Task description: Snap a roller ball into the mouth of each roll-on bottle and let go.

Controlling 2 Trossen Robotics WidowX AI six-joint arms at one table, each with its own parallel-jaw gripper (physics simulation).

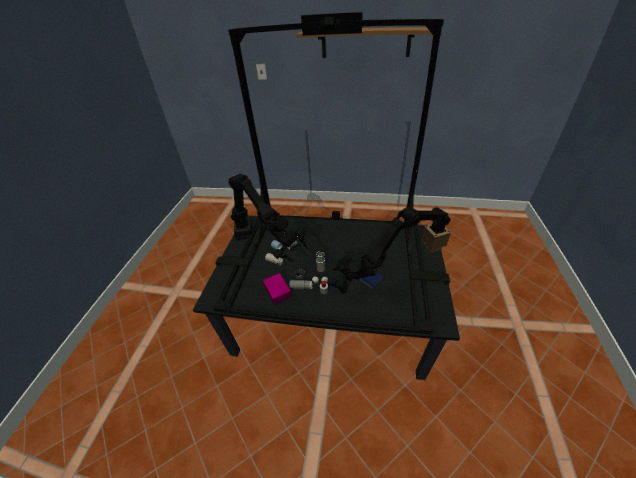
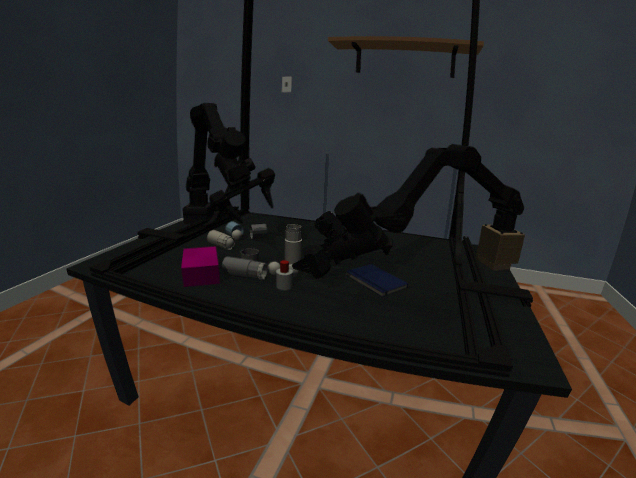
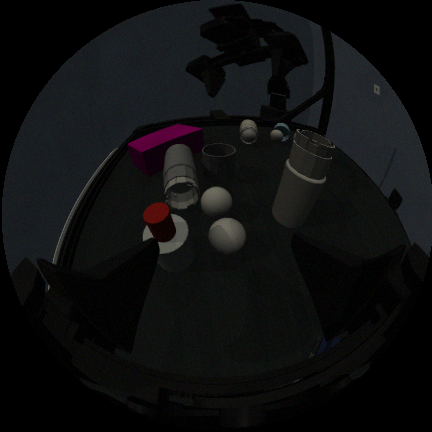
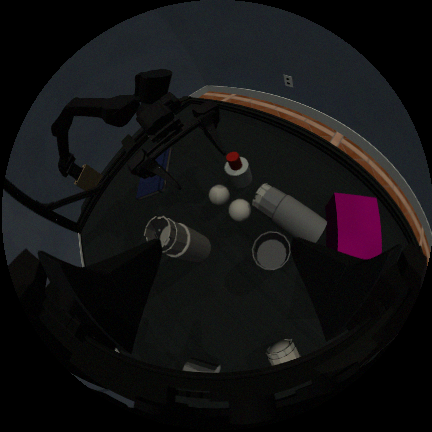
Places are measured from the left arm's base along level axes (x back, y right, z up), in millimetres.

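Pixels of known places: left gripper, fingertip midpoint: (image 1: 330,276) (image 2: 302,259) (image 3: 226,243) (image 4: 202,170); right gripper, fingertip midpoint: (image 1: 301,255) (image 2: 257,215) (image 3: 240,86) (image 4: 228,246); left arm's base, link origin: (image 1: 437,229) (image 2: 503,229) (image 4: 78,173); right arm's base, link origin: (image 1: 242,225) (image 2: 198,205) (image 3: 276,107).
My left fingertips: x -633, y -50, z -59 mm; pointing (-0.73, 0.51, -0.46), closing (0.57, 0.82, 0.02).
Note:
For each thing: its top centre in the pictures, then the offset to it from my left fingertips.
- nearer ball, top centre: (image 3: 227,224) (image 4: 215,189) dx -23, dy +20, dz -21 mm
- cream bottle, top centre: (image 4: 287,370) (image 3: 248,122) (image 2: 220,233) (image 1: 273,256) dx -228, dy +251, dz -12 mm
- third loose ball, top centre: (image 3: 277,129) (image 2: 236,229) dx -183, dy +312, dz -21 mm
- magenta box, top centre: (image 4: 362,239) (image 3: 162,134) (image 2: 199,256) (image 1: 276,285) dx -259, dy +48, dz -7 mm
- red-topped white container, top centre: (image 3: 155,211) (image 4: 231,155) (image 2: 284,262) (image 1: 323,282) dx -44, dy -28, dz +7 mm
- dark open cup, top centre: (image 4: 271,250) (image 3: 218,148) (image 2: 249,251) (image 1: 299,272) dx -130, dy +89, dz -11 mm
- blue cup, top centre: (image 3: 282,124) (image 2: 234,223) dx -193, dy +351, dz -10 mm
- grey cap, top centre: (image 4: 195,376) (image 2: 258,224) dx -110, dy +329, dz -9 mm
- blue book, top centre: (image 2: 376,277) (image 4: 152,170) (image 1: 367,274) dx +189, dy -20, dz -45 mm
A grey bottle (image 2: 293,250) (image 3: 297,195) (image 4: 197,245) stands upright, mouth empty. Another grey bottle (image 2: 241,267) (image 3: 179,162) (image 4: 300,220) lies with its empty mouth toward two loose white balls, the nearer ball (image 3: 227,235) (image 4: 219,194) and the other ball (image 3: 216,201) (image 4: 240,210). A cream bottle (image 2: 218,239) (image 3: 248,128) (image 4: 283,356) lies with a ball in its mouth. A third loose ball (image 2: 235,234) (image 3: 276,135) is beside a blue cup. My left gripper (image 1: 331,276) (image 3: 226,243) (image 4: 202,170) is open, low beside the loose pair. My right gripper (image 1: 300,255) (image 4: 228,246) is open and empty above the table.
A magenta box (image 2: 200,266) (image 4: 357,227) lies beyond the lying grey bottle's base. A red-topped white container (image 2: 284,280) (image 4: 239,175) stands near the balls. Also there: a dark open cup (image 3: 219,162), the blue cup (image 2: 232,227), a grey cap (image 2: 259,229) and a blue book (image 2: 379,279).

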